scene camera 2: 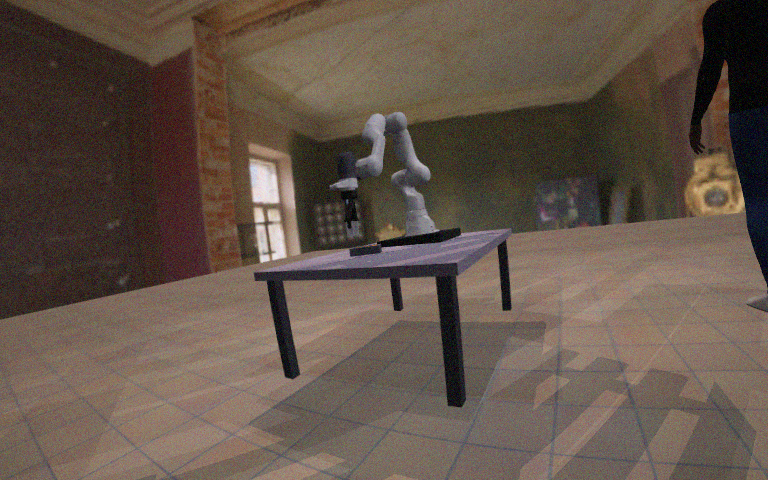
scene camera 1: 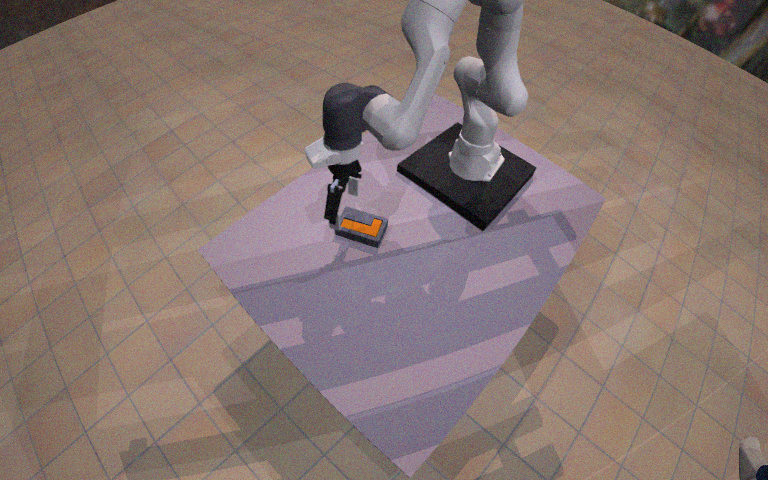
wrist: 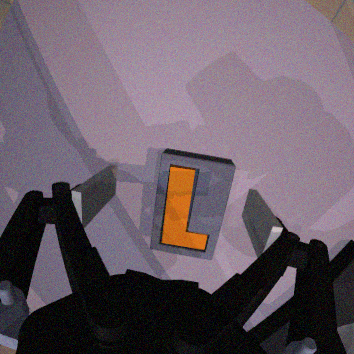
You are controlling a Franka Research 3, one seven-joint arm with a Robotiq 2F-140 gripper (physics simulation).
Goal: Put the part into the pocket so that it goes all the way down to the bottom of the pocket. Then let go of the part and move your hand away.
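The orange L-shaped part lies in the matching pocket of the grey block. Its top looks level with the block's rim, and thin dark gaps show along some of its edges. In scene camera 2 no orange shows above the block. The pocket floor is hidden under the part. My gripper is open and empty above the block, with its fingers wide apart on either side of the part in the wrist view and touching neither part nor block.
The block stands on a pale purple table. The arm's black base plate lies on the table behind the block. A person stands on the floor at the right, away from the table.
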